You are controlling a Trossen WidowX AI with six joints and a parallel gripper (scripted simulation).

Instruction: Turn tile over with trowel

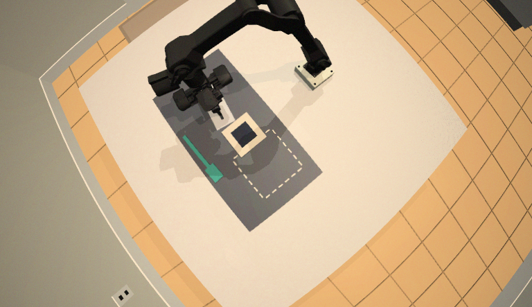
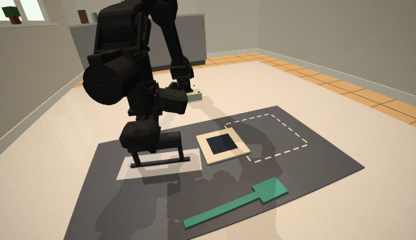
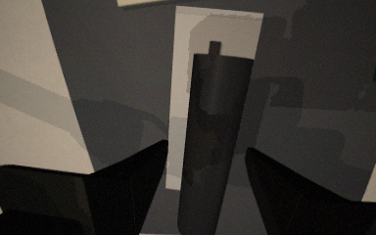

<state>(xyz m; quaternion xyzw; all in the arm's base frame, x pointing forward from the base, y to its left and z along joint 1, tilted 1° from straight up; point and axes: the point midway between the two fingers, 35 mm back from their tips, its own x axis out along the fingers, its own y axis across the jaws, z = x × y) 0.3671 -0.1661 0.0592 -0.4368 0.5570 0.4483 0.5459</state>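
The grey mat is 130 mm to the left of my gripper tip, 80 mm below it and 30 mm ahead of it. Round my gripper tip: tile: 170 mm to the left, 60 mm below; then green trowel: 170 mm ahead, 140 mm to the left, 60 mm below.
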